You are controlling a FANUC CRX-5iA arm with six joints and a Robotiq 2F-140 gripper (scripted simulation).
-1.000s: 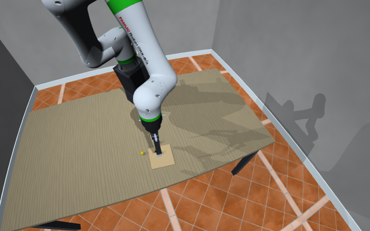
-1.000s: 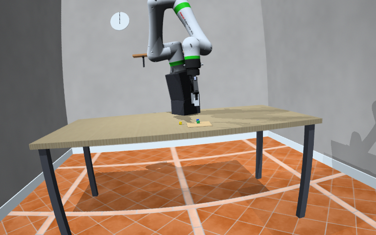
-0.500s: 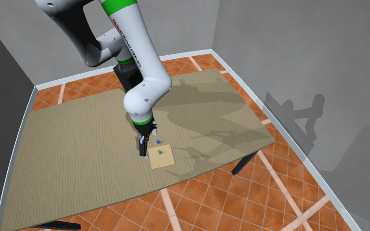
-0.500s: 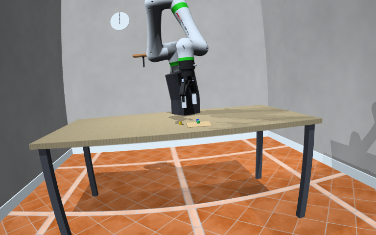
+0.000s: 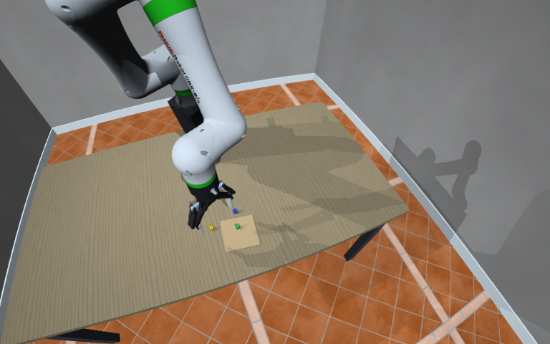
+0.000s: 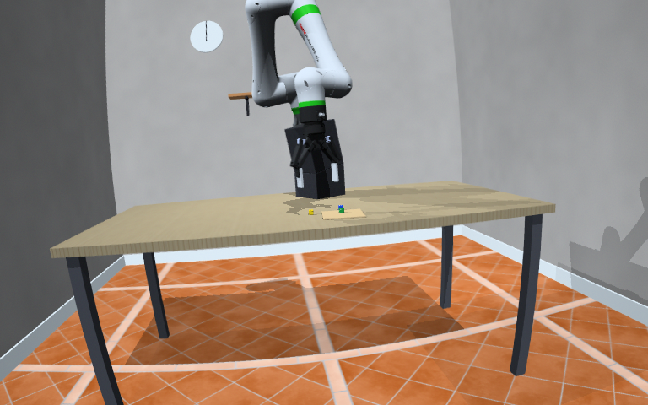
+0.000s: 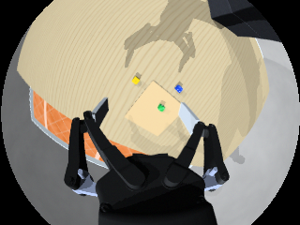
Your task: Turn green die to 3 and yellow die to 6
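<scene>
Now: the yellow die 110 mm below my hand, 30 mm to the right of it and 20 mm behind it. From my hand the other things lie so: tan mat (110 mm below, 70 mm to the left, 30 mm ahead); then blue die (110 mm below, 80 mm to the left, 70 mm behind); then green die (100 mm below, 70 mm to the left, 10 mm ahead).
</scene>
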